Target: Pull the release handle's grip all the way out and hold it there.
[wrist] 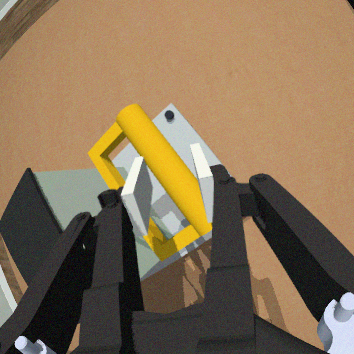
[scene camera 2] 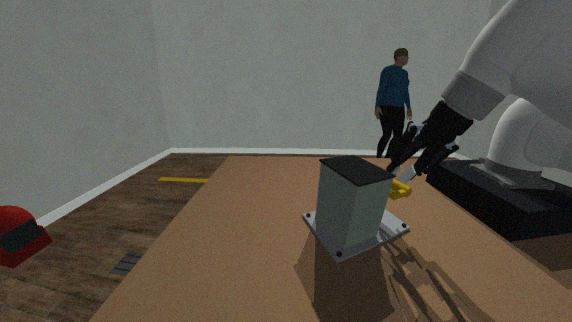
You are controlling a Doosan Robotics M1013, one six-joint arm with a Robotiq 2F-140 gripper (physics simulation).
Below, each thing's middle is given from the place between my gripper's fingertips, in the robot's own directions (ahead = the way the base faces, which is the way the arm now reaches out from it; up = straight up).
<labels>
My hand is 8 cm short of the grey base plate (scene camera 2: 390, 226), 5 cm to the right of it and 10 cm above it.
</labels>
